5 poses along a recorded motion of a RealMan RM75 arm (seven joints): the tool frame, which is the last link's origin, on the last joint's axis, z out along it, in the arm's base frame.
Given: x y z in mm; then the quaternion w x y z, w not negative.
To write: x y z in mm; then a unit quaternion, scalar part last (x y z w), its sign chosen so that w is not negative. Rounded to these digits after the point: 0 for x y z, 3 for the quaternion.
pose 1, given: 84, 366, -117, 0.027, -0.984, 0.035, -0.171
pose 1, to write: 84, 366, -117, -0.984, 0.035, -0.171, 0.027
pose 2, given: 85, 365, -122, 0.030, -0.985, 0.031, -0.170
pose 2, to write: 85, 365, -122, -0.985, 0.031, -0.170, 0.030
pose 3, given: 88, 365, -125, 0.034, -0.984, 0.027, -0.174
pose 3, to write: 88, 365, -125, -0.984, 0.027, -0.174, 0.034
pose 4, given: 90, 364, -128, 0.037, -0.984, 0.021, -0.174
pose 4, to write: 90, 364, -128, -0.984, 0.021, -0.174, 0.037
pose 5, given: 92, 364, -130, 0.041, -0.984, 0.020, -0.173
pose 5, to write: 92, 364, -130, -0.984, 0.020, -0.173, 0.041
